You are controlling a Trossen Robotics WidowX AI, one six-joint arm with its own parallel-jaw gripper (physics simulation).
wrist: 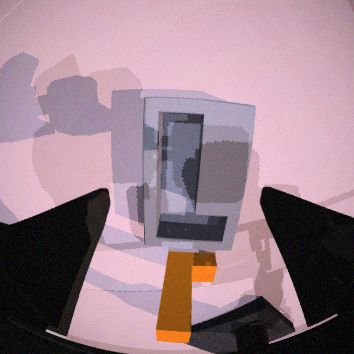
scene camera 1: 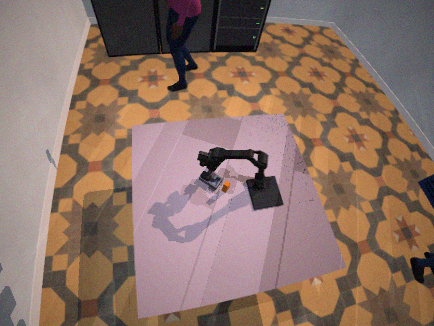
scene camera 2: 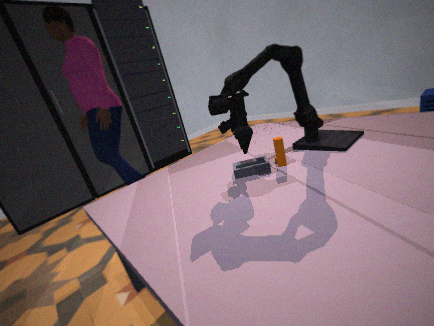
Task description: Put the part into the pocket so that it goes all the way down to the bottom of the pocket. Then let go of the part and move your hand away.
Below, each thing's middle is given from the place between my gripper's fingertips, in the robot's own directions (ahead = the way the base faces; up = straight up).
Now: hand 1 cm past the grey pocket block (wrist: 195,152), 1 cm to the right of it and 7 cm above it. From my hand the other things lie so: orange part (wrist: 174,315) (9 cm behind, 10 cm to the left, 4 cm below).
